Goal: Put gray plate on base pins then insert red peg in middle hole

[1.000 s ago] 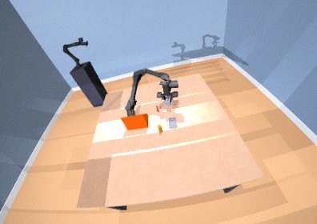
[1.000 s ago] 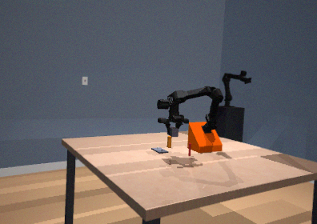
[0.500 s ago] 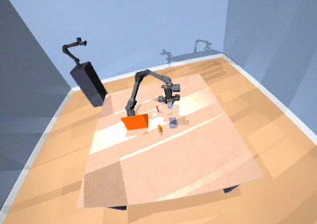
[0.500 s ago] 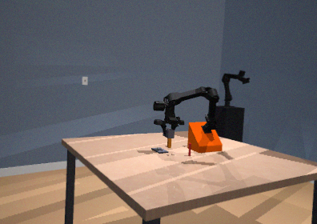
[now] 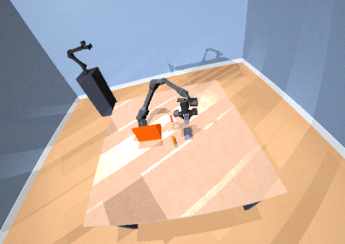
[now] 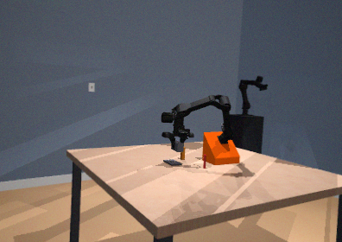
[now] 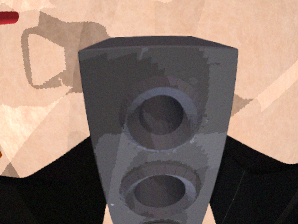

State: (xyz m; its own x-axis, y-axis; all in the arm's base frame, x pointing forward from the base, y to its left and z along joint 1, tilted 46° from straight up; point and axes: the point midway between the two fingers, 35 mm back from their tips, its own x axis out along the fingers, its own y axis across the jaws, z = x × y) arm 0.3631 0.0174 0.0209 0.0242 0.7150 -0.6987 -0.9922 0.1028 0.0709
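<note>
Right now the base is 1 cm behind my gripper tip, 7 cm to the right of it and 9 cm below it. Also, from my gripper tip: red peg 13 cm behind, 10 cm to the left, 6 cm below; then orange-yellow object 13 cm behind, 14 cm to the right, 6 cm below; then gray plate 3 cm above.
</note>
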